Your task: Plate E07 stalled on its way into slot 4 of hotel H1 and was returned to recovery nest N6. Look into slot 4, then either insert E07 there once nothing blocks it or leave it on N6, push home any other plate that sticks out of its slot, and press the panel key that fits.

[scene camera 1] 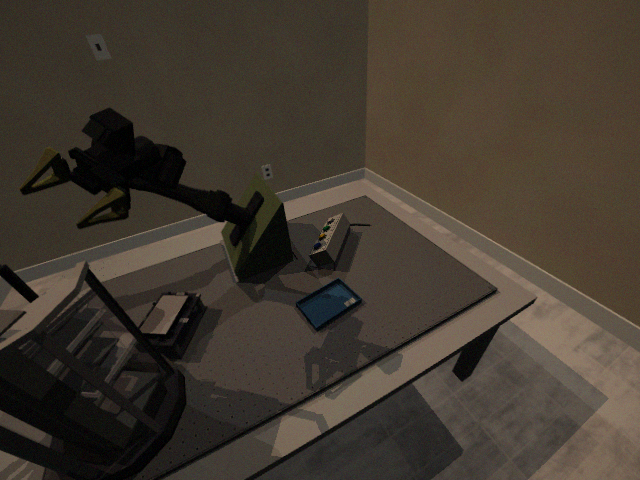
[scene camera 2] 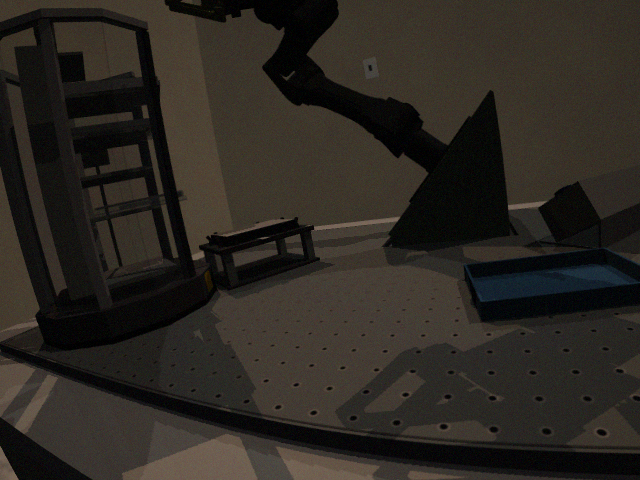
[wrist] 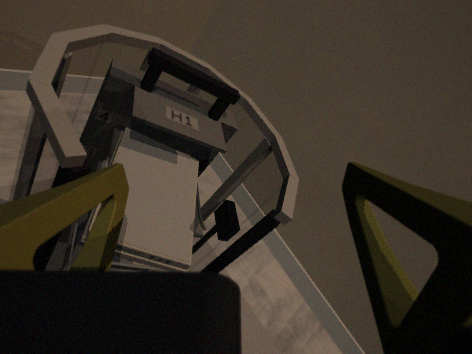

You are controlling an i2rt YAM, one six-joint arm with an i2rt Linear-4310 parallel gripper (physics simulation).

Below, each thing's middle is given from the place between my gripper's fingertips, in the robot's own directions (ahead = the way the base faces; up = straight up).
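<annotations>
The dark slotted rack (scene camera 2: 97,215) is 10 cm ahead of my hand, 9 cm to the right of it and 24 cm below it. Going by their middles, of the things named here the dark slotted rack is the nearest to my hand. Measured from my hand as well, the blue tray (scene camera 2: 588,279) is 5 cm ahead, 43 cm to the left and 43 cm below.
</annotations>
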